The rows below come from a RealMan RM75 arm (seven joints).
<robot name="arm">
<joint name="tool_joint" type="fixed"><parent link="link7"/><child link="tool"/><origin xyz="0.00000 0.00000 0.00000"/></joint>
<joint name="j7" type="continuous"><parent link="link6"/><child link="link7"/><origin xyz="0.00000 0.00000 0.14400"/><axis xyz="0 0 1"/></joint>
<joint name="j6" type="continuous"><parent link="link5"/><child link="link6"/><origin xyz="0.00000 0.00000 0.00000"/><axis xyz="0 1 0"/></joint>
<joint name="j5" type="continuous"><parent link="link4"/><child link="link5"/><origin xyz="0.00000 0.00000 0.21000"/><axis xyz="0 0 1"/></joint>
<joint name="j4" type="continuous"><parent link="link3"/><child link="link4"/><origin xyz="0.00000 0.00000 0.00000"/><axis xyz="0 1 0"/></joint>
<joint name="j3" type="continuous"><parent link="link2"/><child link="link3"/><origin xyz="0.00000 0.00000 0.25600"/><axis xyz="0 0 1"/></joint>
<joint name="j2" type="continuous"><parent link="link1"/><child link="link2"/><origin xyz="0.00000 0.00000 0.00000"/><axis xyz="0 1 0"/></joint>
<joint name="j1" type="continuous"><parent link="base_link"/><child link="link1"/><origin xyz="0.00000 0.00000 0.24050"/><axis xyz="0 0 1"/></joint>
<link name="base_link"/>
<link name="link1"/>
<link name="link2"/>
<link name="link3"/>
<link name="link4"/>
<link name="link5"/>
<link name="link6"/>
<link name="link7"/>
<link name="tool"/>
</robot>
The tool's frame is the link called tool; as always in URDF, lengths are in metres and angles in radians. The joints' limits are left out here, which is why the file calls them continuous.
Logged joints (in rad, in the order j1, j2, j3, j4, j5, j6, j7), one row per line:
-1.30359, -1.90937, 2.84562, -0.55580, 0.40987, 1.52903, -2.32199
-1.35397, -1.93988, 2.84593, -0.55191, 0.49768, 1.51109, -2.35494
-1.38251, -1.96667, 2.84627, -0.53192, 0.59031, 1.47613, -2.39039
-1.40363, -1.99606, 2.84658, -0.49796, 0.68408, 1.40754, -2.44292
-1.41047, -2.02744, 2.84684, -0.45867, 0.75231, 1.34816, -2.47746
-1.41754, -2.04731, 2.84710, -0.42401, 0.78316, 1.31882, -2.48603
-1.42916, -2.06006, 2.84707, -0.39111, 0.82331, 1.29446, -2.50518
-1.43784, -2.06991, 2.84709, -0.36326, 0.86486, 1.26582, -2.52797
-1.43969, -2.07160, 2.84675, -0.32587, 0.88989, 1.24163, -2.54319
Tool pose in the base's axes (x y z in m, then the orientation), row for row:
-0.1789, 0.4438, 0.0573, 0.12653, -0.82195, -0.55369, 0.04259
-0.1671, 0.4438, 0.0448, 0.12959, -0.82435, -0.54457, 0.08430
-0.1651, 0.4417, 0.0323, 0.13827, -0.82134, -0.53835, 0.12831
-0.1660, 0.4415, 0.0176, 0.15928, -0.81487, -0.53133, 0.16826
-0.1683, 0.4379, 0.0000, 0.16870, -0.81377, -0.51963, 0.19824
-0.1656, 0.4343, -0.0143, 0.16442, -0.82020, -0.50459, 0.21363
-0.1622, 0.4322, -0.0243, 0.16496, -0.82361, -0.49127, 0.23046
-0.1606, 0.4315, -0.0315, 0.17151, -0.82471, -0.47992, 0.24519
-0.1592, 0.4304, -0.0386, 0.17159, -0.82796, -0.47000, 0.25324
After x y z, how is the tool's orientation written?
As a quaternion, w x y z.
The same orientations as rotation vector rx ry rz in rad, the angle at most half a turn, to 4 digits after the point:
-2.3929, -1.6119, 0.1240
-2.3957, -1.5826, 0.2450
-2.3753, -1.5569, 0.3711
-2.3290, -1.5186, 0.4809
-2.3138, -1.4775, 0.5637
-2.3376, -1.4381, 0.6089
-2.3466, -1.3997, 0.6566
-2.3413, -1.3625, 0.6961
-2.3504, -1.3342, 0.7189

